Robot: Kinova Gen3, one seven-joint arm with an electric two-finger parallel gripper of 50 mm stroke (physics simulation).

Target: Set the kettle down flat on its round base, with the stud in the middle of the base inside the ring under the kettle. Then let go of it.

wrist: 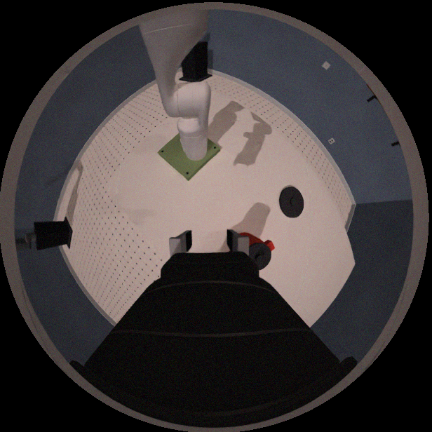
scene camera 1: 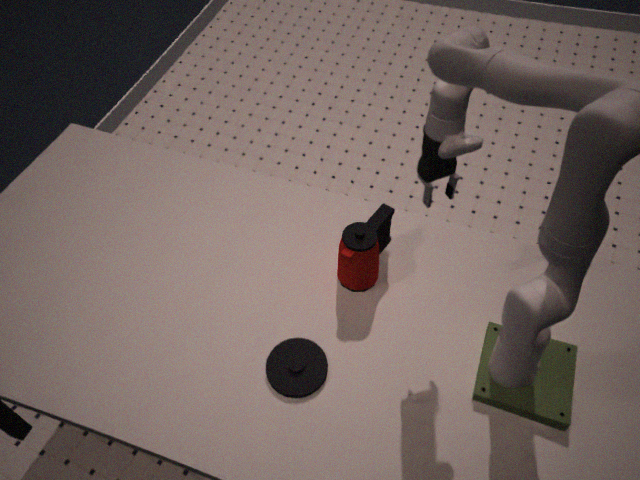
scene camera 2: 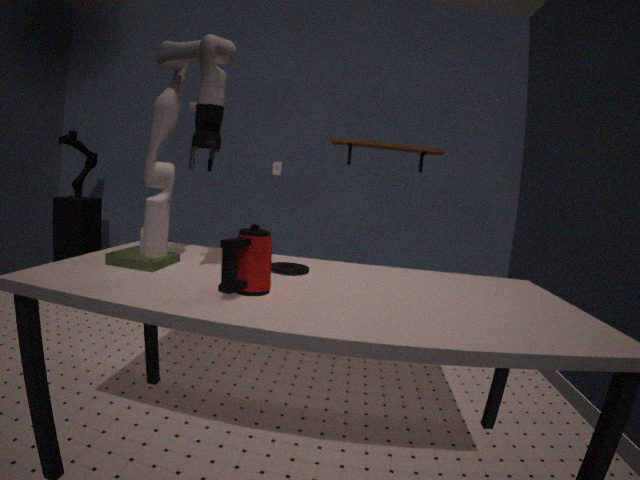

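The red kettle [scene camera 1: 357, 269] [scene camera 2: 258, 264] [wrist: 260, 256] with a black lid stands upright on the table, apart from the base. Its black handle [scene camera 1: 383, 227] [scene camera 2: 229, 266] points away from the base; the gripper hides the handle in the wrist view. The ring under the kettle is hidden. The round black base [scene camera 1: 297, 383] [scene camera 2: 290, 269] [wrist: 291, 210] lies flat on the table, with a small stud [scene camera 1: 296, 365] in its middle. My gripper [scene camera 1: 439, 200] [scene camera 2: 201, 169] [wrist: 209, 237] is open and empty, pointing down, high above the table on the handle side of the kettle.
The arm stands on a green mounting plate [scene camera 1: 555, 379] [scene camera 2: 124, 258] [wrist: 175, 160] on the white table [scene camera 1: 155, 289] [scene camera 2: 413, 315]. A wooden shelf [scene camera 2: 387, 146] hangs on the wall. A small black arm [scene camera 2: 88, 162] stands on a dark pedestal [scene camera 2: 77, 227] beyond the table.
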